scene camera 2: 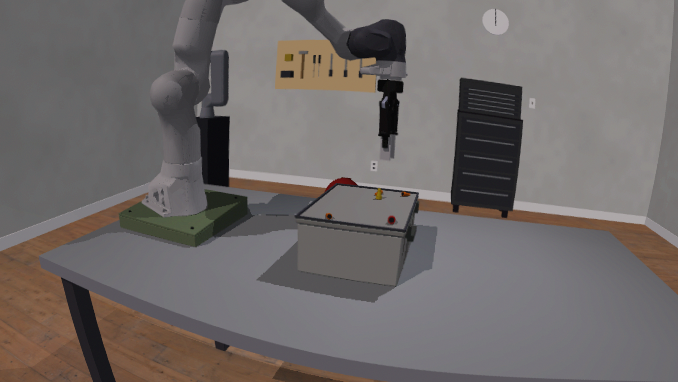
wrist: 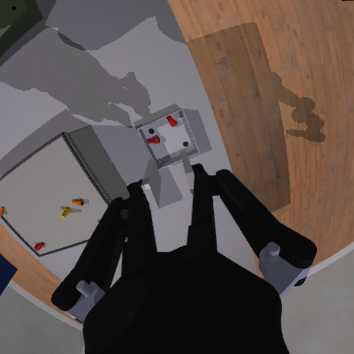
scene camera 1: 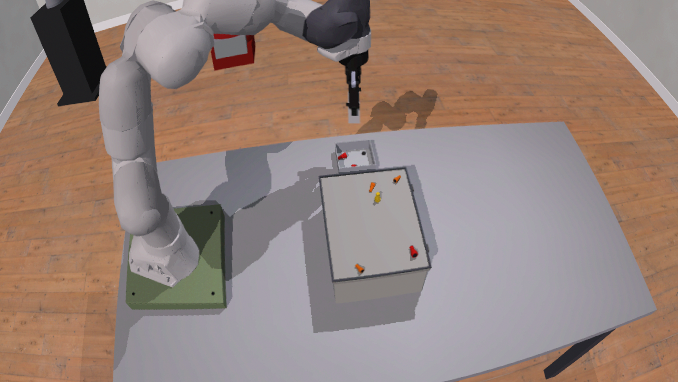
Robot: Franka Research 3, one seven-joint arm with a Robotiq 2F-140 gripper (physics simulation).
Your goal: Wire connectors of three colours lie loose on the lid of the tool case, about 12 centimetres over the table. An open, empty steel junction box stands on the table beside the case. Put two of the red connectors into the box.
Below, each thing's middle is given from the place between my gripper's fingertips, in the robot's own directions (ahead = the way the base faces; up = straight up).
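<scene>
I see the steel junction box [wrist: 172,139], and it is 160 mm below my hand. The tool case [scene camera 1: 375,235] is 120 mm below my hand as well, 50 mm ahead of it and 290 mm to the right of it.
</scene>
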